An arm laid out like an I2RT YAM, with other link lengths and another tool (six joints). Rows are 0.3 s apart.
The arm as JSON. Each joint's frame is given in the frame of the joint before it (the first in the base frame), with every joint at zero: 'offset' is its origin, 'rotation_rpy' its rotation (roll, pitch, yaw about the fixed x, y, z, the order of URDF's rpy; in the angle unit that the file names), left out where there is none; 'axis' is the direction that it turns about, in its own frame. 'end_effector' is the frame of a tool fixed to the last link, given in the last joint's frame.
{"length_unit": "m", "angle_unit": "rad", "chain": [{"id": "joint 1", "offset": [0.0, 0.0, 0.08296], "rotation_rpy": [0.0, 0.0, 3.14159], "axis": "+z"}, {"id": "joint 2", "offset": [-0.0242, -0.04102, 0.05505], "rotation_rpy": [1.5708, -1.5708, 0.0], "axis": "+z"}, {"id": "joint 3", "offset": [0.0, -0.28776, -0.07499], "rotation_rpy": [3.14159, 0.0, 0.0], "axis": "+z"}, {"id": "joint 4", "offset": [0.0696, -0.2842, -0.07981], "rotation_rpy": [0.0, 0.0, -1.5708], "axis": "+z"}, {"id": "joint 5", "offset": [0.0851, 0.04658, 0.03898], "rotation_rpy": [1.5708, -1.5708, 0.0], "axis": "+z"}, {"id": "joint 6", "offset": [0.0, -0.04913, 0.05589], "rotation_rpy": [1.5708, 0.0, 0.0], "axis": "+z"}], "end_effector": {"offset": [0.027, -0.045, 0.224], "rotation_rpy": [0.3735, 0.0, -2.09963]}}
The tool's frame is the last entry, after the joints.
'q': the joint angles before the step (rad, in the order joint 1, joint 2, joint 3, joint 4, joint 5, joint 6). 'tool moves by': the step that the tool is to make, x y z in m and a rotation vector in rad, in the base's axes. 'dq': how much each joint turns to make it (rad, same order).
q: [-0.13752, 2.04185, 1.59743, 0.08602, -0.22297, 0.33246]
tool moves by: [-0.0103, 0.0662, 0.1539, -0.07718, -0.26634, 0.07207]
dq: [0.09203, -0.13285, 0.01785, 0.11176, 0.03061, -0.04768]
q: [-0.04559, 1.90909, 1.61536, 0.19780, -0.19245, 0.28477]
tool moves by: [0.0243, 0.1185, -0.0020, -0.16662, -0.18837, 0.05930]
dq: [0.18469, 0.15983, -0.00118, 0.31970, 0.12746, -0.17434]
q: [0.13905, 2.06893, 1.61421, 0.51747, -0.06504, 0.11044]
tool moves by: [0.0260, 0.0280, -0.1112, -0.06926, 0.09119, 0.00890]
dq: [0.03427, 0.17265, -0.00021, 0.06910, 0.02474, -0.05456]
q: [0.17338, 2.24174, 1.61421, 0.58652, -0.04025, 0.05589]
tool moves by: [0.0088, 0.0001, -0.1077, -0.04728, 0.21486, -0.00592]
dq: [0.00036, 0.08617, 0.03914, -0.17307, 0.00761, -0.00840]
